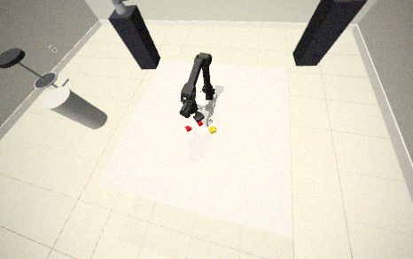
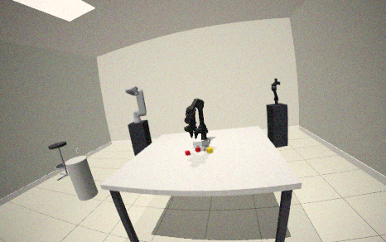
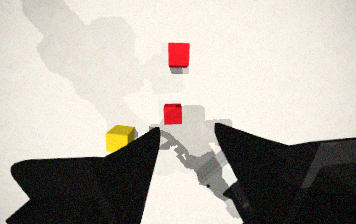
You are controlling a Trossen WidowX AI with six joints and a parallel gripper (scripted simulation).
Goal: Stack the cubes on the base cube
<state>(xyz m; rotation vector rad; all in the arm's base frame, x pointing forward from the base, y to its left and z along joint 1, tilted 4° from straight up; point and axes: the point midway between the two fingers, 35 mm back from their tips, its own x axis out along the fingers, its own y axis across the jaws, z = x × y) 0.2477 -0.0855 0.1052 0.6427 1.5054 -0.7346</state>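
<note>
Now: the base cube 60 mm ahead of my gripper tip, 130 mm to the left of it and 100 mm below it.
</note>
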